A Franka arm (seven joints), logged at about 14 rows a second.
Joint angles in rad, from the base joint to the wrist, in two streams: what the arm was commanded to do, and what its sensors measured. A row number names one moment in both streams.
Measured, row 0:
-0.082, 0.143, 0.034, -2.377, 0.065, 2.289, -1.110
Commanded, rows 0 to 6:
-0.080, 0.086, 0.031, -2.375, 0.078, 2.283, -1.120
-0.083, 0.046, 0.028, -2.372, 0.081, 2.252, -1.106
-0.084, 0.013, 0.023, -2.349, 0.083, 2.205, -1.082
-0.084, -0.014, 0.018, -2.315, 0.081, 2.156, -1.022
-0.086, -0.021, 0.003, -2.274, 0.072, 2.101, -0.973
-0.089, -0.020, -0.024, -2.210, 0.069, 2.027, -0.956
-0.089, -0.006, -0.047, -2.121, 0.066, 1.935, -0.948
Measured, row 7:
-0.086, -0.010, -0.006, -2.251, 0.067, 2.074, -0.984
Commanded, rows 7 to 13:
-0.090, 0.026, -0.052, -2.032, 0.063, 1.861, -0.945
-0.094, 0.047, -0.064, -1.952, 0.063, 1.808, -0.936
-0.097, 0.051, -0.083, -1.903, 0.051, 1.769, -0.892
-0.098, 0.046, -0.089, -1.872, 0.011, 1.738, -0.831
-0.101, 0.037, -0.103, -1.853, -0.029, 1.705, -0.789
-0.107, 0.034, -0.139, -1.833, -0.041, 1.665, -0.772
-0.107, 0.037, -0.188, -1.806, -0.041, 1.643, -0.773
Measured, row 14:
-0.102, 0.013, -0.125, -1.875, -0.022, 1.706, -0.804
